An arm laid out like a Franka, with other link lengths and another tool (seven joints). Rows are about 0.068 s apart.
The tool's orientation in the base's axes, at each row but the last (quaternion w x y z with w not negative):
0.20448, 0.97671, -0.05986, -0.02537
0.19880, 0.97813, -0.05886, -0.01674
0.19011, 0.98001, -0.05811, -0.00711
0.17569, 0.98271, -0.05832, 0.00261
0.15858, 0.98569, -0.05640, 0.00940
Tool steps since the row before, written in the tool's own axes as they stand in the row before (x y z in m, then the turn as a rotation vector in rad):
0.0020, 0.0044, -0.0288, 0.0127, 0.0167, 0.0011
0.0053, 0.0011, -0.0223, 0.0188, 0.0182, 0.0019
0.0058, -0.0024, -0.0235, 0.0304, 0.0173, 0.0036
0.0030, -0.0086, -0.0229, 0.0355, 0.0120, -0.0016
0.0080, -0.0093, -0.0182, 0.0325, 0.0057, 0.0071
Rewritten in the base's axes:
0.0036, 0.0072, 0.0281, 0.0107, -0.0172, 0.0054
0.0064, 0.0070, 0.0209, 0.0166, -0.0197, 0.0052
0.0069, 0.0103, 0.0209, 0.0281, -0.0208, 0.0034
0.0043, 0.0156, 0.0186, 0.0339, -0.0147, 0.0066
0.0090, 0.0136, 0.0147, 0.0316, -0.0111, -0.0038

